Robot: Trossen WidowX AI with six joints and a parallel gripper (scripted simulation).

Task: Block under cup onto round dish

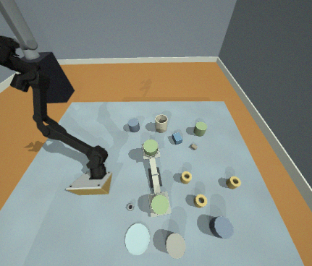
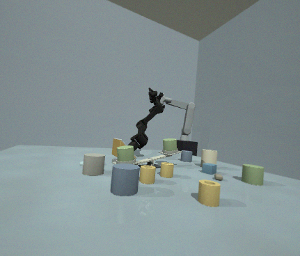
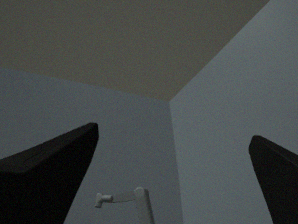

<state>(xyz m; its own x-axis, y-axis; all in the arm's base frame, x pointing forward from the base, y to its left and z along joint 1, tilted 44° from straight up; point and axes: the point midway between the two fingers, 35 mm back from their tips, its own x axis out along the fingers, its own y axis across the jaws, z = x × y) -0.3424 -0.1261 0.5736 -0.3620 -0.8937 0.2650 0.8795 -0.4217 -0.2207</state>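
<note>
My gripper tip is now 67 cm short of the grey block, 52 cm above it and 42 cm to the left of it. Round my gripper tip: pale round dish: 57 cm ahead, 56 cm below, 54 cm to the right; then blue cube: 80 cm ahead, 54 cm below, 5 cm to the right; then beige cup: 70 cm ahead, 52 cm below, 5 cm to the left.
</note>
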